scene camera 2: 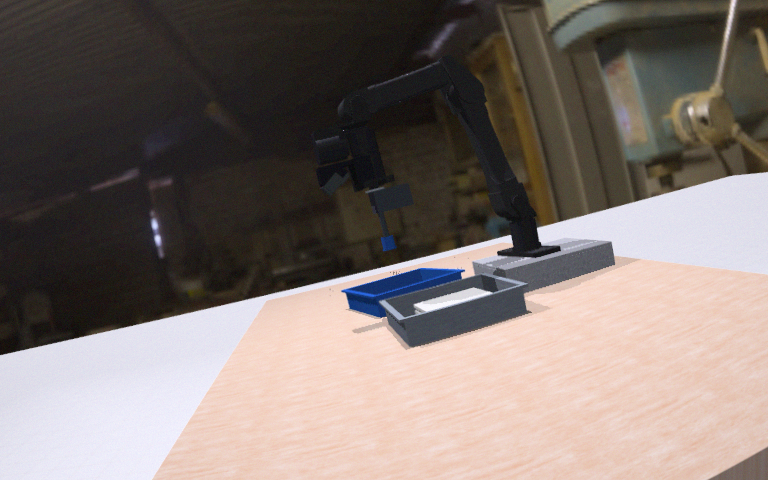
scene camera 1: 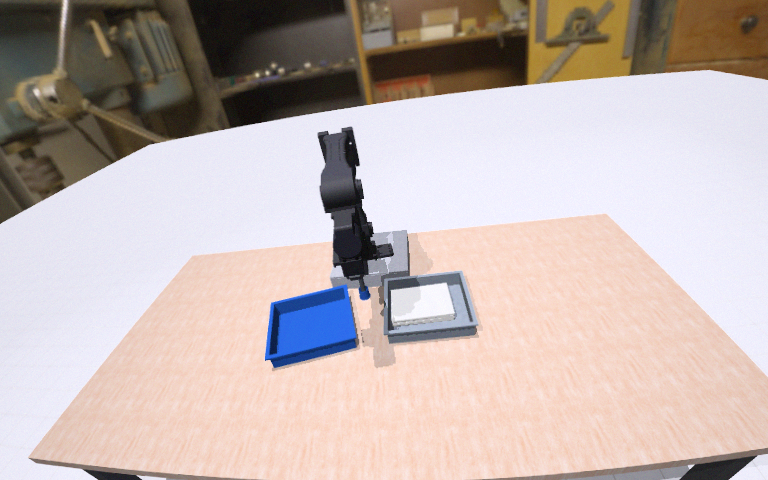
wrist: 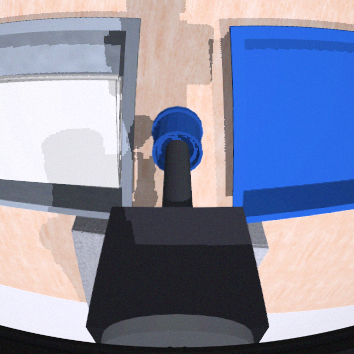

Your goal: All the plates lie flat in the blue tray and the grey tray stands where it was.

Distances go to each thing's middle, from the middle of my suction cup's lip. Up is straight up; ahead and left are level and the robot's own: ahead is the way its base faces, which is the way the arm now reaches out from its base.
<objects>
Right now the grey tray (scene camera 2: 506, 300) is 4 cm behind my suction cup, 16 cm to the left of it and 13 cm below it. Also, from my suction cup: blue tray (scene camera 1: 317, 324) 5 cm behind, 18 cm to the right, 13 cm below.
</objects>
